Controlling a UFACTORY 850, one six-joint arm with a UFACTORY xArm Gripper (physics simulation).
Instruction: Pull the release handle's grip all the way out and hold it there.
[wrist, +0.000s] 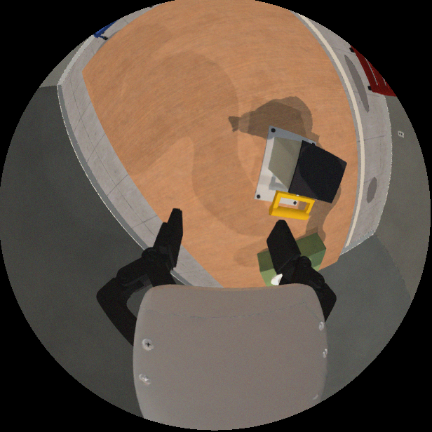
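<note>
The release handle (290, 213) is a yellow rectangular loop with a thick grip bar, at the right of the wrist view. It sits at the near edge of a light mounting plate (262, 175) with dark bolts. A grey-beige block with a black top (319, 172) stands on that plate. My gripper (229, 226) is open, with nothing between its fingers. Its right fingertip appears just below and left of the yellow grip in the view, apart from it. Its left finger is far to the left of the handle.
A green block (312, 248) lies below the handle, partly hidden behind the right finger. The wooden table top (165, 100) carries the fixture. A red slatted object (374, 75) stands beyond the table at the upper right, and part of a blue object (104, 30) shows at the upper left.
</note>
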